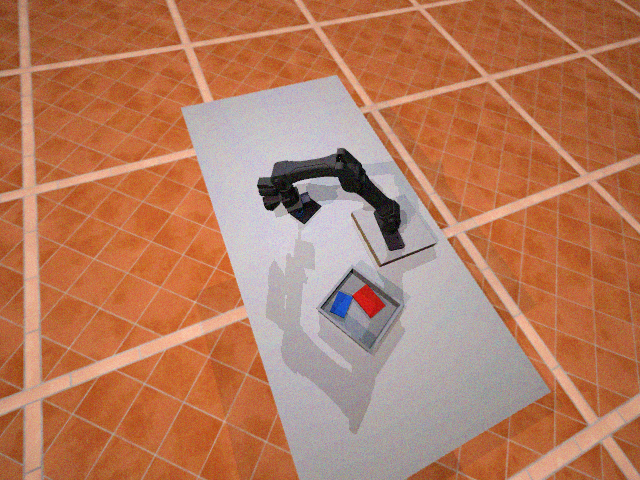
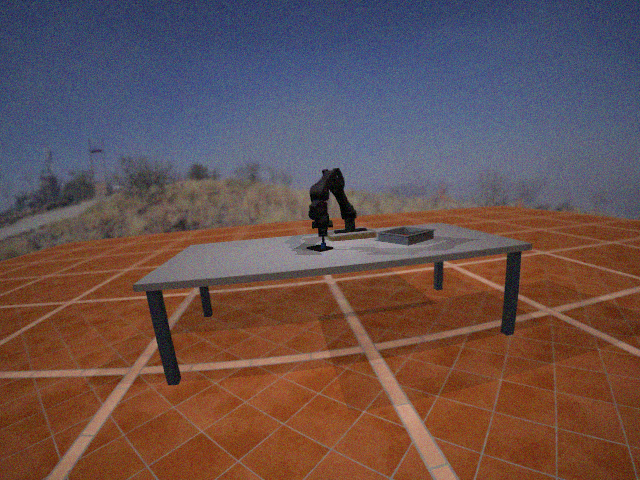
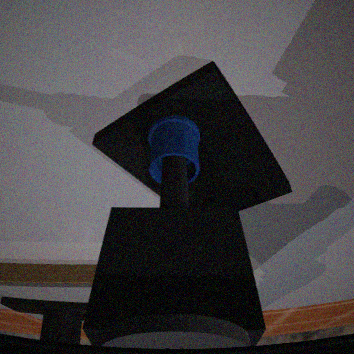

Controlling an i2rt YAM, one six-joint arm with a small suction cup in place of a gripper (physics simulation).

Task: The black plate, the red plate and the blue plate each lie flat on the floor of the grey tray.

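Seen in the pictures: end effector, tool point: (image 1: 301, 215) (image 2: 323, 249) (image 3: 174, 133); arm's base, origin of the base link: (image 1: 388, 229) (image 2: 350, 231) (image 3: 63, 305).
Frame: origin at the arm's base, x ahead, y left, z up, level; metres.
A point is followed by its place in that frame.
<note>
The black plate (image 1: 311, 208) {z -0.023, x 0.293, y -0.190 m} (image 2: 314, 248) {z -0.023, x 0.345, y -0.218 m} (image 3: 232, 147) {z -0.023, x 0.341, y -0.206 m} lies flat on the grey table, left of the arm's base. My suction cup (image 1: 299, 213) (image 2: 323, 244) (image 3: 174, 137), blue at the tip, sits on the plate's top face near its middle, and I count it as holding the plate. The grey tray (image 1: 334, 289) {z 0.016, x 0.306, y 0.205 m} (image 2: 405, 236) {z 0.014, x 0.374, y 0.247 m} stands nearer the front of the table. The blue plate (image 1: 341, 304) {z -0.019, x 0.290, y 0.259 m} and the red plate (image 1: 369, 300) {z -0.018, x 0.180, y 0.271 m} lie flat side by side on the tray's floor.
The arm stands on a pale board with a wooden edge (image 1: 414, 234) {z 0.000, x -0.102, y 0.049 m} (image 2: 352, 234) {z -0.002, x 0.109, y 0.002 m}, between the black plate and the tray. The table (image 1: 242, 138) {z -0.032, x 0.527, y -0.674 m} (image 2: 247, 262) {z -0.032, x 0.523, y -0.526 m} is long, and tiled floor surrounds it.
</note>
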